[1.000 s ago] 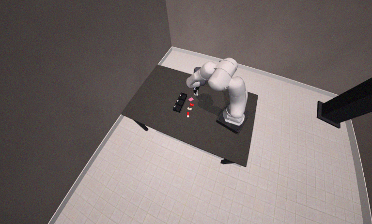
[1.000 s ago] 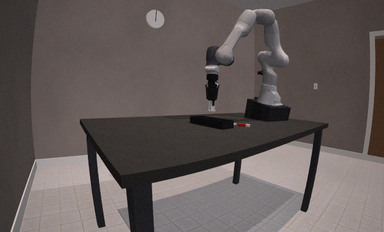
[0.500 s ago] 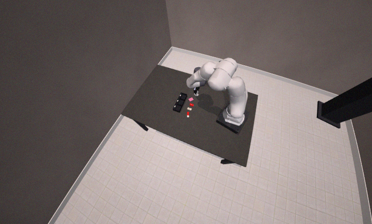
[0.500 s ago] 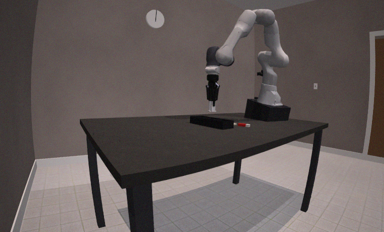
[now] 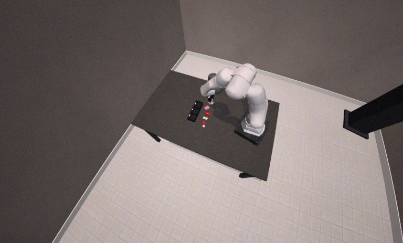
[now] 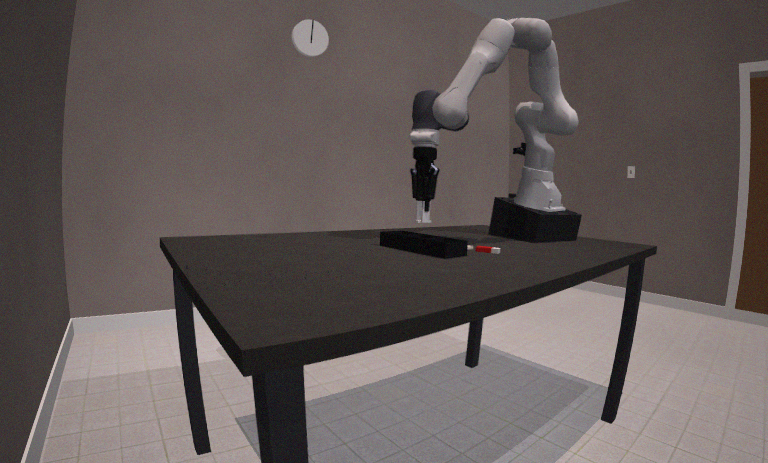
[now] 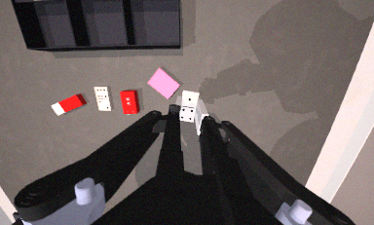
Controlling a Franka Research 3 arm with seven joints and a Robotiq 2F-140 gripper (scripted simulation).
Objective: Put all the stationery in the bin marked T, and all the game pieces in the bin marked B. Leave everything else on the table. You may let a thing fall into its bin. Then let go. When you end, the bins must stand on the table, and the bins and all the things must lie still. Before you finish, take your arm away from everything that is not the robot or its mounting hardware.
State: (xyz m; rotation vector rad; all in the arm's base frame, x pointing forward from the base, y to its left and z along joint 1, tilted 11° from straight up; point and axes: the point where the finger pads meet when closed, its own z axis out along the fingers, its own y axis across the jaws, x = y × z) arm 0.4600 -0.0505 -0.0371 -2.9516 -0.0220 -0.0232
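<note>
My hand is 110 mm short of the black bin row, 160 mm to the right of it and 80 mm above it. Round my hand: red-and-white eraser: 60 mm behind, 250 mm to the left, 90 mm below; pink block: 20 mm ahead, 50 mm to the left, 90 mm below.
</note>
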